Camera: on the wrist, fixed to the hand. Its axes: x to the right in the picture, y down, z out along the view.
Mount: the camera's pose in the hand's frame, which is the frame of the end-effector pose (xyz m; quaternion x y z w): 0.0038 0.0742 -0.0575 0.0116 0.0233 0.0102 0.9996
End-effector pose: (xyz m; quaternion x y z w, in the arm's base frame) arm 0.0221 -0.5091 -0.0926 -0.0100 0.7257 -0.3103 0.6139
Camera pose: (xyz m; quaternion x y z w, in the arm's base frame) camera -0.0032 -0.4255 -0.1272 0.0118 0.7363 -0.3126 0.6001
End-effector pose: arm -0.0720 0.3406 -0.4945 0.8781 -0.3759 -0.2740 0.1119
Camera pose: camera -0.0818 0.2859 -0.4187 0.8816 -0.3853 -0.2479 0.1132
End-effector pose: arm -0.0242 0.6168 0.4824 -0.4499 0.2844 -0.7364 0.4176
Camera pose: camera -0.0502 0.5797 0.4001 -0.4248 0.2901 -0.7456 0.4235
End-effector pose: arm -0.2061 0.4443 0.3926 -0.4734 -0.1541 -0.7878 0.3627
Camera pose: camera -0.1904 0.3578 0.3594 -0.4522 -0.1499 -0.7930 0.3797
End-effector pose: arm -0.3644 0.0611 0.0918 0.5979 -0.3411 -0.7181 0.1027
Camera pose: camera -0.3313 -0.0175 0.1313 0.6121 -0.3530 -0.6989 0.1110
